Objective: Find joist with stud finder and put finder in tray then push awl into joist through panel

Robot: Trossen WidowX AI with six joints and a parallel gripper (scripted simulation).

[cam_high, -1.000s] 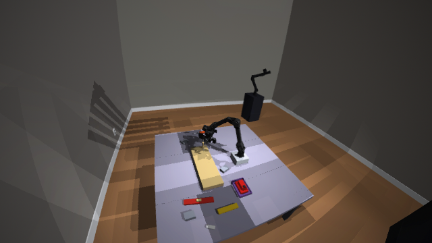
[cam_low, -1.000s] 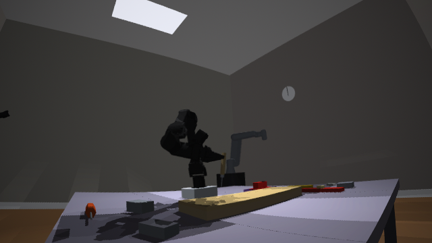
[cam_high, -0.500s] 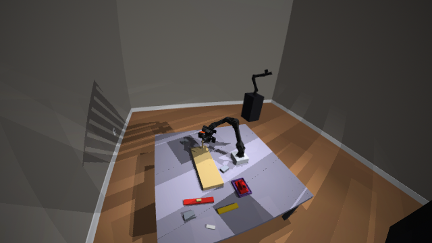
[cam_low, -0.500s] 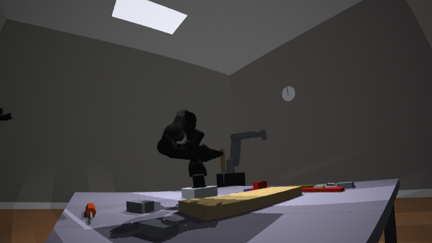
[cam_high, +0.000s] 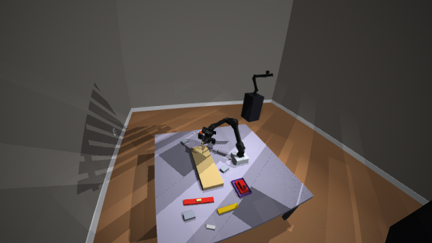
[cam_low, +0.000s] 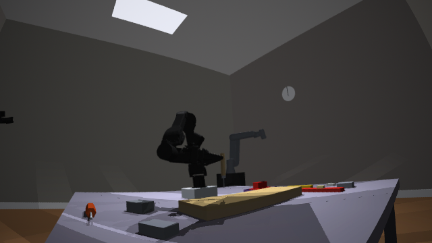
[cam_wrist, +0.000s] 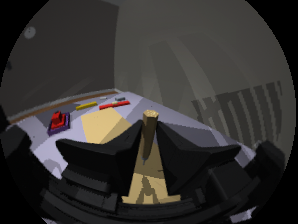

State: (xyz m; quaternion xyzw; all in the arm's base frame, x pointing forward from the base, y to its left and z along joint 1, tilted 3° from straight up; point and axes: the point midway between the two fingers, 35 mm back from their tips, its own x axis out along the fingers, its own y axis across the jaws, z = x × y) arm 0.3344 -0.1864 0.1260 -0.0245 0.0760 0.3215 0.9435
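Right now the awl is 60 mm below my gripper tip. Also, from my gripper tip: orange-handled tool: 430 mm to the right, 170 mm below, 120 mm behind; then red level: 440 mm to the left, 210 mm ahead, 170 mm below; then purple tray: 470 mm to the left, 170 mm below, 170 mm behind.
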